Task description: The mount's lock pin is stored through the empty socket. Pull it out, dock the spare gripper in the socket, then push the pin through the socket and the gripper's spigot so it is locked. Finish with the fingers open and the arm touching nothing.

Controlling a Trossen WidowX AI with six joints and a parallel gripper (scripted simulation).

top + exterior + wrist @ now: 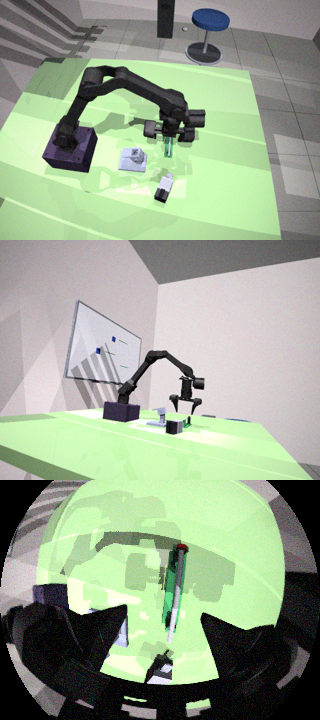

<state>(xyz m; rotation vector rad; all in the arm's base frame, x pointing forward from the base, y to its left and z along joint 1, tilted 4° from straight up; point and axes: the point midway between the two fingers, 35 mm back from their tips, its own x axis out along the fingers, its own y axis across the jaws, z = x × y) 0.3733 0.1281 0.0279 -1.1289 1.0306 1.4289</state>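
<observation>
My gripper tip is 1 cm short of the green fixture, 3 cm to the right of it and 5 cm above it. Round my gripper tip: spare gripper: 3 cm ahead, 18 cm to the right, 4 cm below; grey mount: 11 cm behind, 10 cm to the right, 2 cm below.
</observation>
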